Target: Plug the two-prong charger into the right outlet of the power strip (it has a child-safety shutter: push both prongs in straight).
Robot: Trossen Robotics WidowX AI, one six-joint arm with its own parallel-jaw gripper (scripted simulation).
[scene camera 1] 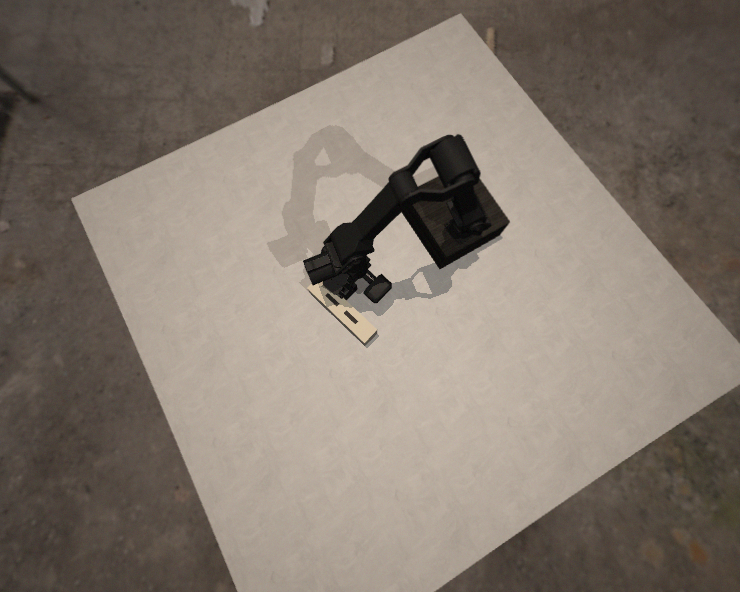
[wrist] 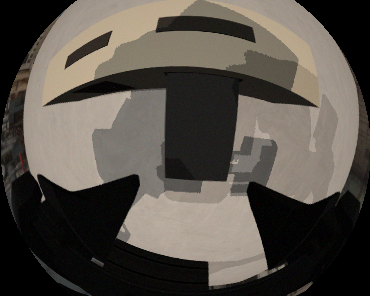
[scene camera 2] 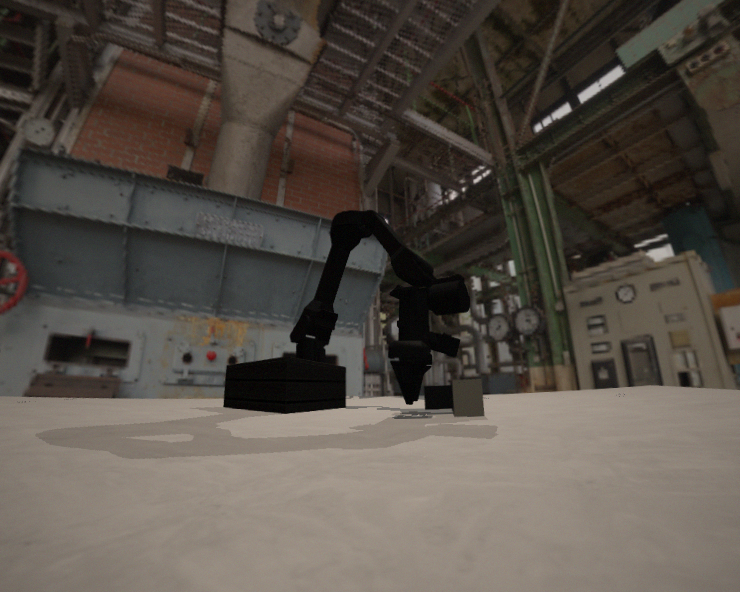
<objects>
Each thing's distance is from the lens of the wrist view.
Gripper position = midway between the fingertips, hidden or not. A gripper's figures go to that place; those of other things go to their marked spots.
my gripper [wrist: 194,185]: 0.10 m
charger [wrist: 200,117]: 0.05 m
</objects>
